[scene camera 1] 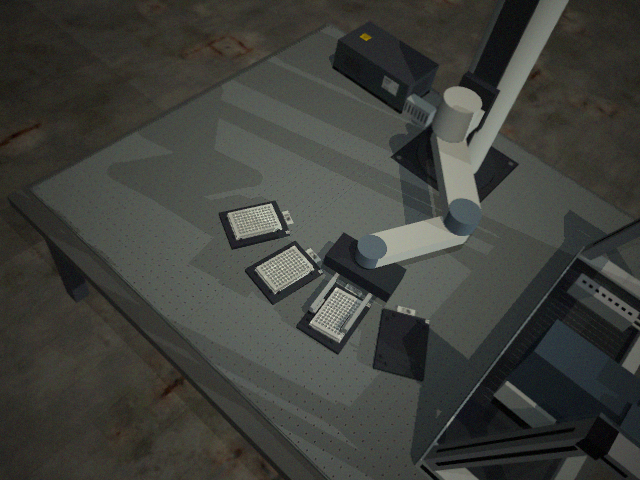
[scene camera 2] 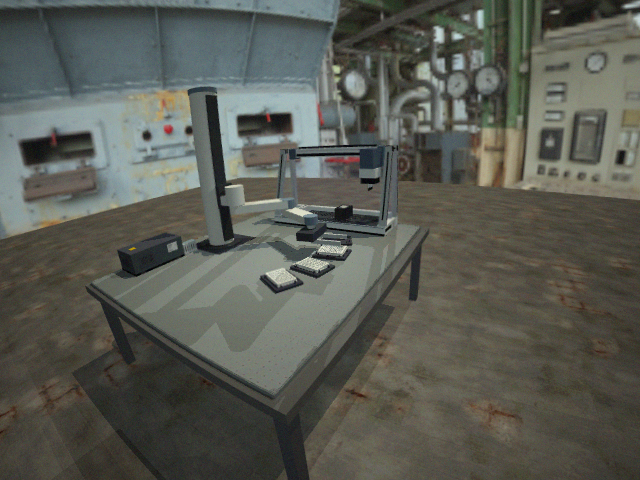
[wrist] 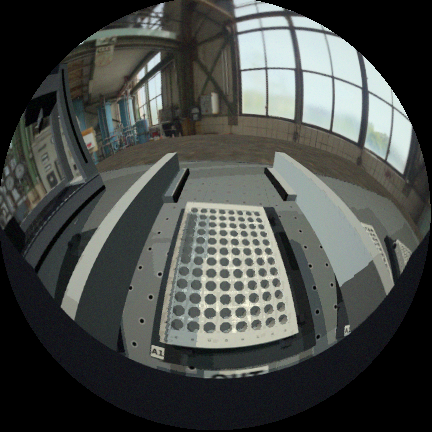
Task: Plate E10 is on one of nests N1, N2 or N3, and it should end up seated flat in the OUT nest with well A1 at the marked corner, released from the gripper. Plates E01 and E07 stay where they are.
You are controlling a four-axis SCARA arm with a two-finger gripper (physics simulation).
Labels:
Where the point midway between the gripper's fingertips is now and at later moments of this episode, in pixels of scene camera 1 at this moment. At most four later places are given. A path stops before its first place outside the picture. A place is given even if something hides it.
The gripper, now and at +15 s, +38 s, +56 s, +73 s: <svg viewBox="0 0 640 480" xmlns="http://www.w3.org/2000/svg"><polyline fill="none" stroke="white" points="327,320 327,322 305,344 354,281 344,310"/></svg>

